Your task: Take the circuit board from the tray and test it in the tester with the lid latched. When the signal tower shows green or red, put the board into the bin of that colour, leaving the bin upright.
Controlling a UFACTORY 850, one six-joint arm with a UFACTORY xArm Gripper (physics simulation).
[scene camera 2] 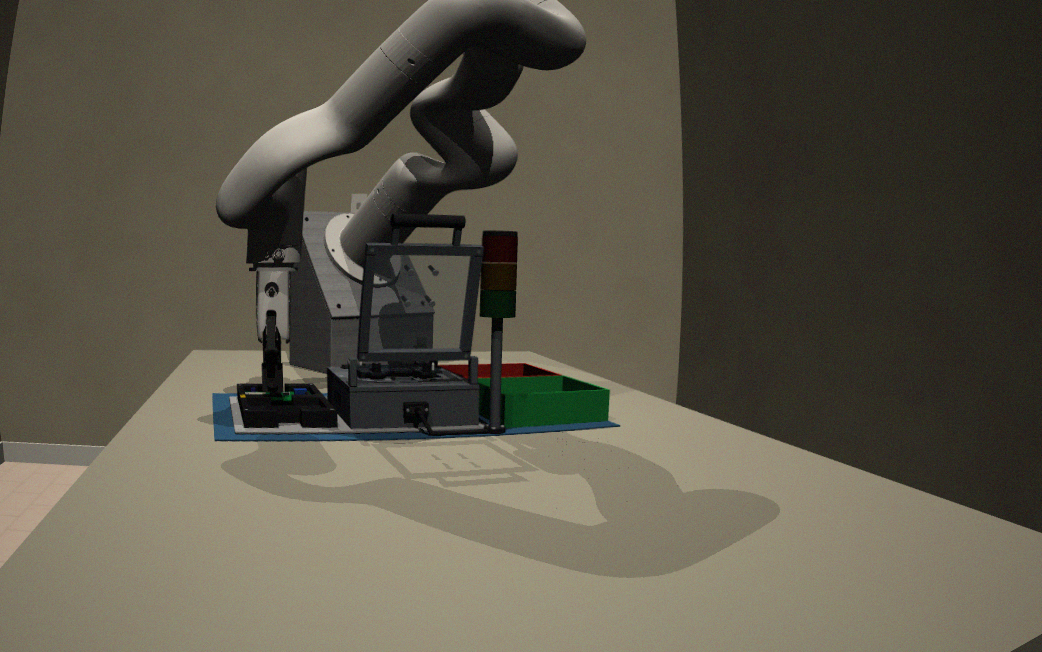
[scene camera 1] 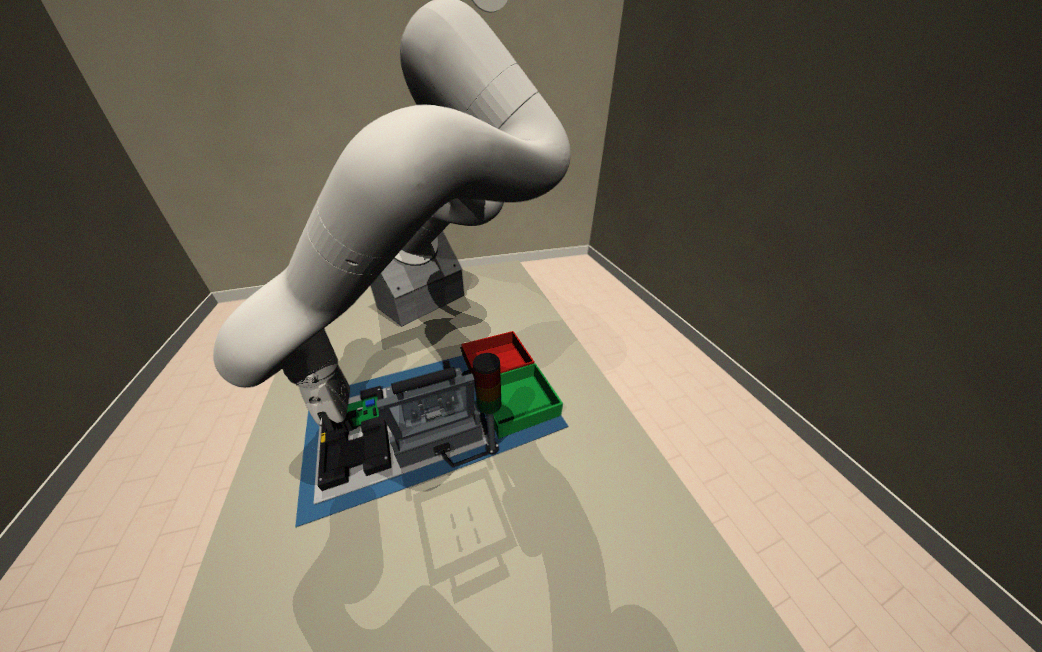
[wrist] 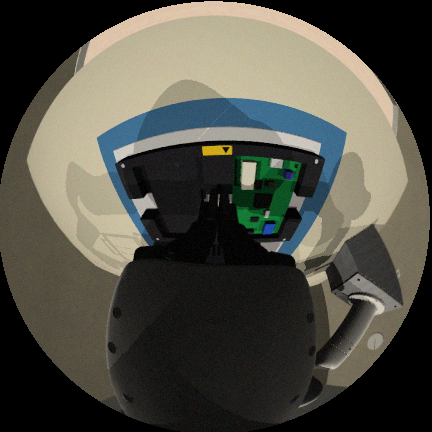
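Note:
The green circuit board (scene camera 1: 364, 411) (wrist: 272, 197) lies in the black tray (scene camera 1: 376, 453) (scene camera 2: 285, 416) (wrist: 172, 187), in its right half in the wrist view. My gripper (scene camera 2: 272, 390) (wrist: 217, 200) is shut and empty, pointing down low over the middle of the tray beside the board's edge. The grey tester (scene camera 2: 438, 403) stands beside the tray, its clear framed lid (scene camera 1: 434, 407) (scene camera 2: 422, 248) raised and unlatched. The signal tower (scene camera 1: 487, 384) (scene camera 2: 498, 275) shows dark red, amber and green bands; none looks brightly lit. The red bin (scene camera 1: 499, 354) and green bin (scene camera 1: 530, 399) (scene camera 2: 553, 405) are upright.
A blue mat (scene camera 1: 307, 507) (scene camera 2: 224, 419) (wrist: 220, 112) lies under the tray, tester and bins. The tower's pole (scene camera 2: 496, 376) stands between tester and green bin, with a cable (scene camera 1: 464, 462) (scene camera 2: 457, 432) in front. The arm's base (scene camera 1: 421, 288) (wrist: 372, 265) is behind.

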